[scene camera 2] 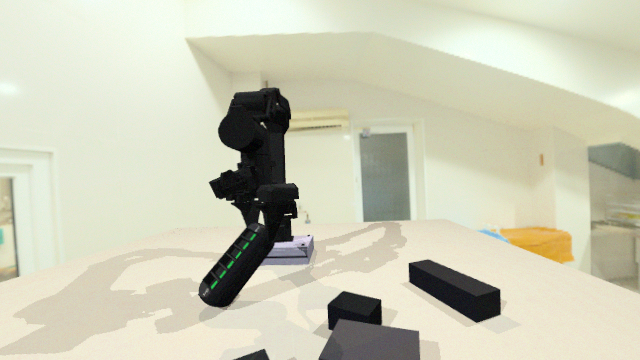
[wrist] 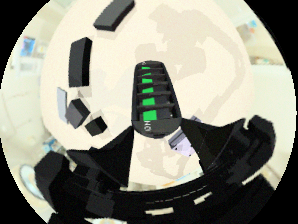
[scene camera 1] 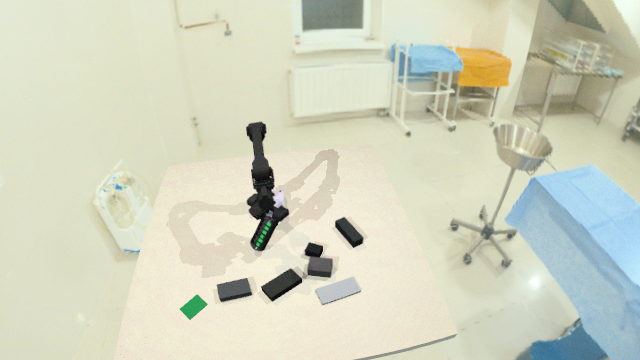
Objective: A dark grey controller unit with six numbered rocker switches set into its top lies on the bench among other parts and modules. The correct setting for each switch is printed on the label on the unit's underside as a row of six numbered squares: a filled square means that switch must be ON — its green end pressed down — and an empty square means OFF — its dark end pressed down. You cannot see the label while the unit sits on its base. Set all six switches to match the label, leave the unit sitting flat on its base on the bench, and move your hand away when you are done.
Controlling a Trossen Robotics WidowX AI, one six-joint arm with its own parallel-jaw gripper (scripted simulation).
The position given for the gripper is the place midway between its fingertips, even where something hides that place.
Note:
In view: the gripper (scene camera 2: 261,238), a black cube (scene camera 2: 355,307) and a light grey plate (scene camera 1: 347,287).
The gripper is seen too in the wrist view (wrist: 156,124). Scene camera 2 does not show the light grey plate: it is out of frame.

